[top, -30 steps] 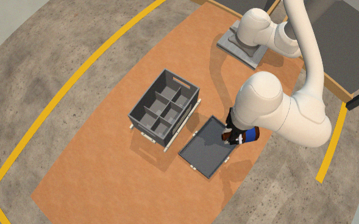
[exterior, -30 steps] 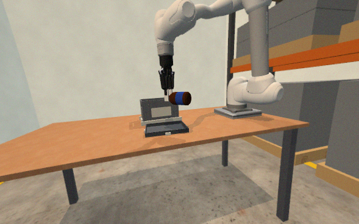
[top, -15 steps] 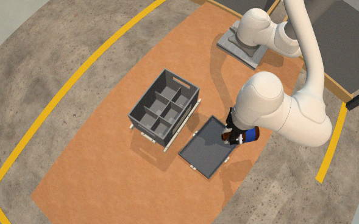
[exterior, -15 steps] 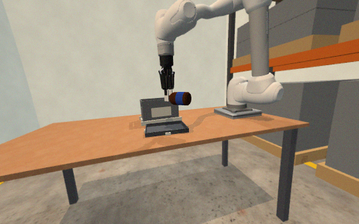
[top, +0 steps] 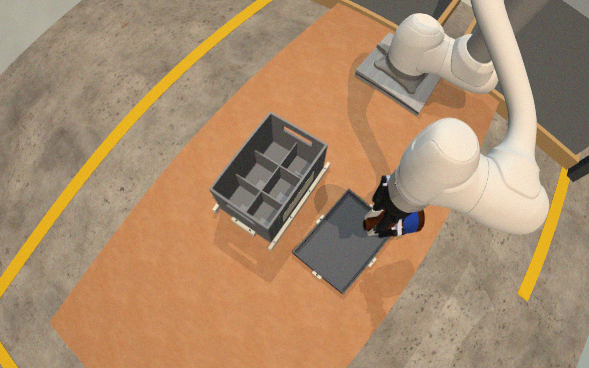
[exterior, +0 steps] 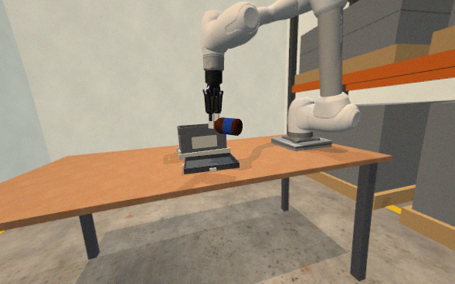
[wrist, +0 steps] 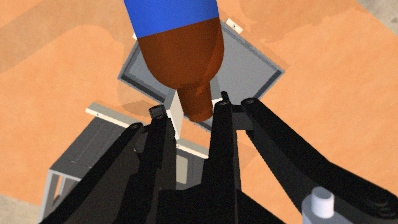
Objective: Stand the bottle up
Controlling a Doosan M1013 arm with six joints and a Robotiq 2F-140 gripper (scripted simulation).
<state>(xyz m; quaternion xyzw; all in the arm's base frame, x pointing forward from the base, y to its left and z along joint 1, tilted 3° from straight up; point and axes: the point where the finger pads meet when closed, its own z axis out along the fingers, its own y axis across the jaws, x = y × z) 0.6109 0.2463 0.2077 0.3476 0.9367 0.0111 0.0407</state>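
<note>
Now: the bottle 4 cm behind my hand, 3 cm to the left of it and 2 cm below it. The rest, counted from my hand: grey crate 5 cm ahead, 29 cm to the right, 13 cm below; grey tray 3 cm ahead, 3 cm to the right, 21 cm below.
</note>
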